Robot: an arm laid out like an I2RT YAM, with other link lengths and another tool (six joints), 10 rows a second.
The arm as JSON. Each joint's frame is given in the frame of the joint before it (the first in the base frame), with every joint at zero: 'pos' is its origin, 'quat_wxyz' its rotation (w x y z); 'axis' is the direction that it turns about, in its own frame. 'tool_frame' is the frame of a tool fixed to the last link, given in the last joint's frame.
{
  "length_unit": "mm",
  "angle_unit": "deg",
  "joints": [
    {
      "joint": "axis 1",
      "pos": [
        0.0,
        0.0,
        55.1
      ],
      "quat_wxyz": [
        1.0,
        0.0,
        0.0,
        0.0
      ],
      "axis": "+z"
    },
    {
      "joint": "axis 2",
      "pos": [
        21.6,
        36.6,
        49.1
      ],
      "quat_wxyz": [
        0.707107,
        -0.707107,
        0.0,
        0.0
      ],
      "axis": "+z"
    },
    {
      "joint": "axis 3",
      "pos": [
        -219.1,
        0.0,
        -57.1
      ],
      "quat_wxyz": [
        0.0,
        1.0,
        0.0,
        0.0
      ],
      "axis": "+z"
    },
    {
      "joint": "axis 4",
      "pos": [
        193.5,
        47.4,
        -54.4
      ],
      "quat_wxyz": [
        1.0,
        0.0,
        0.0,
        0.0
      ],
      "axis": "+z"
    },
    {
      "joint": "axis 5",
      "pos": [
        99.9,
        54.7,
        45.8
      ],
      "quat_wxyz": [
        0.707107,
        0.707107,
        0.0,
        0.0
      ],
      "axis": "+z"
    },
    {
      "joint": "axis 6",
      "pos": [
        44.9,
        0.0,
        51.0
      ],
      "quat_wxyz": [
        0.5,
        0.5,
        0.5,
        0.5
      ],
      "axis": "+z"
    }
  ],
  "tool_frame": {
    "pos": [
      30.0,
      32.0,
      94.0
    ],
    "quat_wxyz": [
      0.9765,
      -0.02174,
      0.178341,
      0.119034
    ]
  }
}
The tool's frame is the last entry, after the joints.
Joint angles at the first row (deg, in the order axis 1, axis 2, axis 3, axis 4, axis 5, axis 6):
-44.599 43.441 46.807 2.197 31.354 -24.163
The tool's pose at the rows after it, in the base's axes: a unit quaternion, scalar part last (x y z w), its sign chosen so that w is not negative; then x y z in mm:
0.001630 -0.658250 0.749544 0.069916 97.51 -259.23 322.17
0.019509 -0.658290 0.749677 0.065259 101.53 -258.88 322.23
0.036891 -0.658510 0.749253 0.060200 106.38 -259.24 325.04
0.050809 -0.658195 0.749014 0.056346 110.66 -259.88 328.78
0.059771 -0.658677 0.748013 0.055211 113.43 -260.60 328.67
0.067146 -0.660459 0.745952 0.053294 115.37 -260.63 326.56
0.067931 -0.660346 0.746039 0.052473 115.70 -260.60 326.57
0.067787 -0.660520 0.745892 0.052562 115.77 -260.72 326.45
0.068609 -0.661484 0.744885 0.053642 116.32 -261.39 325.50
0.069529 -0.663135 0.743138 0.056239 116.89 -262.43 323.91
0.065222 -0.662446 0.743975 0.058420 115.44 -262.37 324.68
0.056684 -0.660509 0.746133 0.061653 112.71 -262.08 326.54
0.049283 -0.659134 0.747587 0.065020 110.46 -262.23 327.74
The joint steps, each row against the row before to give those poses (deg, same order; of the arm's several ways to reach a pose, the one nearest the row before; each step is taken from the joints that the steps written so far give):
0.001 -0.547 0.000 -0.067 -1.594 -0.568
0.000 -0.022 0.460 -1.115 -1.815 -0.634
-0.001 0.612 1.484 -1.549 -1.794 -0.546
-0.001 0.808 1.661 -1.356 -1.421 -0.503
0.003 0.460 0.482 -0.504 -0.784 -0.328
-0.001 0.066 0.000 -0.523 -0.700 -0.044
-0.001 0.001 0.000 0.000 -0.132 0.000
0.001 0.043 0.000 0.021 0.023 0.022
-0.002 0.241 0.000 0.023 0.041 0.000
0.001 0.369 -0.001 -0.002 0.177 -0.022
-0.001 -0.087 -0.064 0.239 0.501 0.000
0.002 -0.219 -0.155 0.571 0.898 0.000
-0.044 -0.065 -0.153 0.568 0.787 0.000

